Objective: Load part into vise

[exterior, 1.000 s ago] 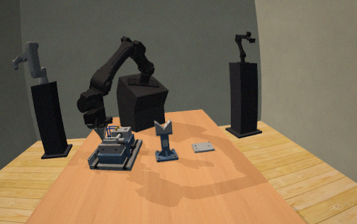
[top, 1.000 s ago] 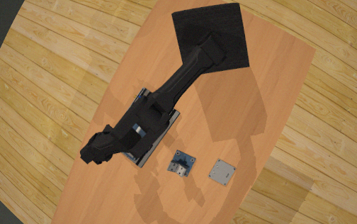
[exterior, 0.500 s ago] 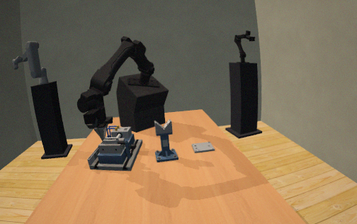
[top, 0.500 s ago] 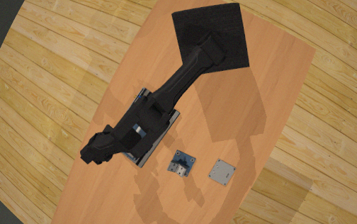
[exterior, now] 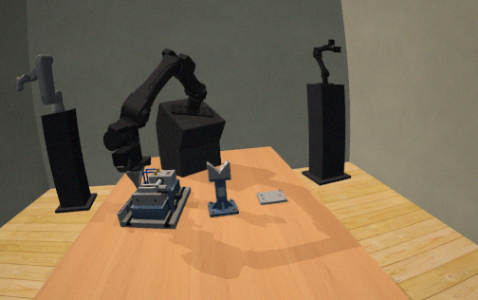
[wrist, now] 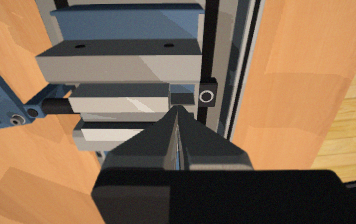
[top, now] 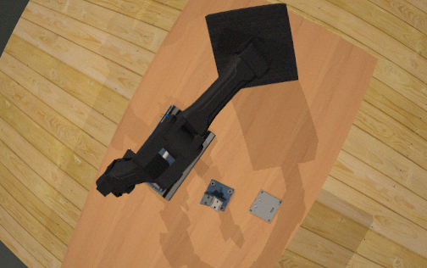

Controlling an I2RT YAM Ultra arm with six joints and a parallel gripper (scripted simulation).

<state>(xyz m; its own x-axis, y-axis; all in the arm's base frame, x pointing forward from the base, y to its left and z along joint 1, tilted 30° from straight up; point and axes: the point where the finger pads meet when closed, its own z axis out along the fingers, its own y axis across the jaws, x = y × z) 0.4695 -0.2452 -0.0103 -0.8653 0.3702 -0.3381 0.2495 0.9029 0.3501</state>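
Right now my hand is 3 cm to the right of the part and 1 cm short of it. Also, from my hand: black rod (8 cm to the left, 2 cm below, 2 cm ahead); then moving jaw (4 cm to the left, 3 cm below, 2 cm behind); then fixed jaw (4 cm ahead, 3 cm to the left, 3 cm below).
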